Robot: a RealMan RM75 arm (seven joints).
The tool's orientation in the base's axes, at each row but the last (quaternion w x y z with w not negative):
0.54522, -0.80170, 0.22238, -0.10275
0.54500, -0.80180, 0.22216, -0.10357
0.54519, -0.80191, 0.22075, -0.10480
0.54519, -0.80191, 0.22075, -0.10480
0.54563, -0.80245, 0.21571, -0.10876
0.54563, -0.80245, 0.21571, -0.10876
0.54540, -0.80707, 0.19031, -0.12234
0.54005, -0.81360, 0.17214, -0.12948
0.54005, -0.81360, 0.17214, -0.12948
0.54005, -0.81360, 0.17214, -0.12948
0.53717, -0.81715, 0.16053, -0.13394
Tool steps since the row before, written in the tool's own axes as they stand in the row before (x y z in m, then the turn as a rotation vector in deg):
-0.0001, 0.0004, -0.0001, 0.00, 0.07, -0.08
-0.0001, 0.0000, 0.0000, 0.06, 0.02, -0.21
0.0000, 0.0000, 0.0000, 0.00, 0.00, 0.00
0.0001, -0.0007, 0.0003, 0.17, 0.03, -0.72
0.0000, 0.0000, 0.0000, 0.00, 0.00, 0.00
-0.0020, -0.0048, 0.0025, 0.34, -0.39, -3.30
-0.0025, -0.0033, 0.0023, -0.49, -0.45, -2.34
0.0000, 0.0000, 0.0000, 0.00, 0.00, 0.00
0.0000, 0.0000, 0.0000, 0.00, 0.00, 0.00
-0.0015, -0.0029, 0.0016, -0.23, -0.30, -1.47
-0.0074, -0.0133, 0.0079, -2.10, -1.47, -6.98
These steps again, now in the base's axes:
-0.0002, -0.0002, -0.0003, -0.05, -0.09, -0.03
-0.0001, 0.0000, 0.0000, -0.04, -0.21, 0.06
0.0000, 0.0000, 0.0000, 0.00, 0.00, 0.00
0.0004, 0.0004, 0.0005, -0.15, -0.69, 0.24
0.0000, 0.0000, 0.0000, 0.00, 0.00, 0.00
0.0004, 0.0045, 0.0036, -0.96, -2.77, 1.60
-0.0007, 0.0041, 0.0022, -1.31, -1.59, 1.30
0.0000, 0.0000, 0.0000, 0.00, 0.00, 0.00
0.0000, 0.0000, 0.0000, 0.00, 0.00, 0.00
-0.0003, 0.0030, 0.0020, -0.75, -1.02, 0.83
-0.0021, 0.0145, 0.0088, -4.47, -4.43, 3.96

